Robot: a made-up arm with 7 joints.
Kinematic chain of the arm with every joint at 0, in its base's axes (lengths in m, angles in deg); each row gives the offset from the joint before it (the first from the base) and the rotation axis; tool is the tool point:
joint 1: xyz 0 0 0.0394 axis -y
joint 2: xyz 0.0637 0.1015 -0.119 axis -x
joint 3: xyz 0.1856 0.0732 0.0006 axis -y
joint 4: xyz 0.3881 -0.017 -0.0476 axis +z
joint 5: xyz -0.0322 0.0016 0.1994 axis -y
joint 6: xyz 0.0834 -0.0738 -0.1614 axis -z
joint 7: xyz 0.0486 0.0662 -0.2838 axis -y
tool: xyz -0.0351 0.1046 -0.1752
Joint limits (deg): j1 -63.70..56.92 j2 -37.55..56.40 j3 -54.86..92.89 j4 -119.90..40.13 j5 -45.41..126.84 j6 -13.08..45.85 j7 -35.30..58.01
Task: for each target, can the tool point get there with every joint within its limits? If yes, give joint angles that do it. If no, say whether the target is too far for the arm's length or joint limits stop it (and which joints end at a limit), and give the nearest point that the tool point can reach.
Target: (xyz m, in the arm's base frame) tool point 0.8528 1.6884 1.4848
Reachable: no: too far | nearest point 0.5045 0.8662 0.8638 | short by 1.088 m
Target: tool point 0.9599 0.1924 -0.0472
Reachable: yes | joints 19.45 -0.46 20.28 -81.61 -9.81 -7.59 15.85
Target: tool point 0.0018 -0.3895 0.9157
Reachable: yes | joints 36.44 -25.91 67.07 -22.13 65.74 0.70 45.10
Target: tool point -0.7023 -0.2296 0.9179
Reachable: no: joint limits stop it (at a limit: joint 1, joint 6) | nearest point -0.5737 -0.1842 0.8172 | short by 0.170 m
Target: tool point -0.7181 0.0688 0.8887
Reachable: no: joint limits stop it (at a limit: joint 1, joint 6) | nearest point -0.6219 0.0721 0.8175 | short by 0.120 m
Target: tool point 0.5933 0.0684 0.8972
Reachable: yes | joints 17.81 16.06 46.36 -38.82 72.53 -2.22 8.33
